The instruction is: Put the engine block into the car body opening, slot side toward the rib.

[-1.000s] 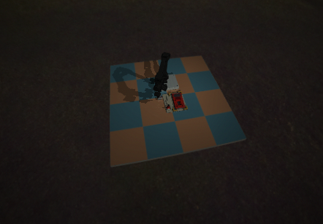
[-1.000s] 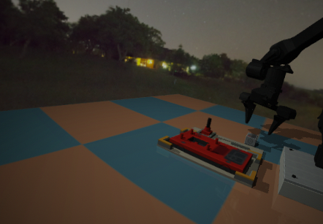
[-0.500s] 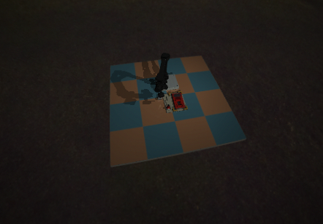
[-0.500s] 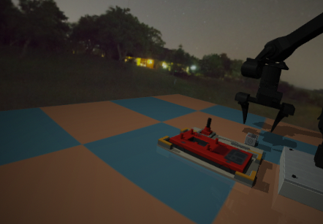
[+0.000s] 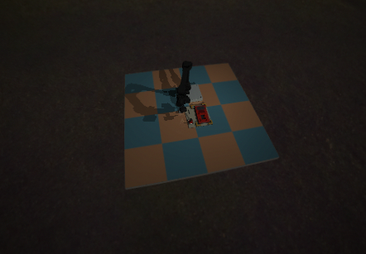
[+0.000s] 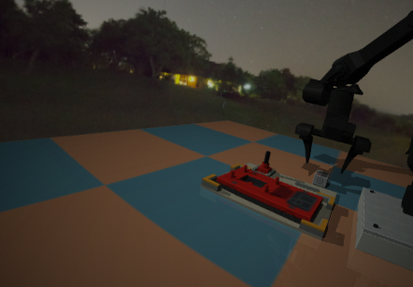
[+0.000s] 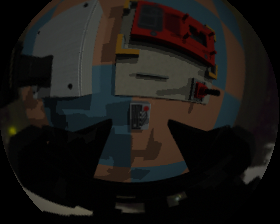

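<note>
Right now the dark square block is 10 mm behind my gripper tip and 30 mm below it. Round my gripper tip: black upright post: 130 mm ahead, 80 mm to the left, 10 mm below.
</note>
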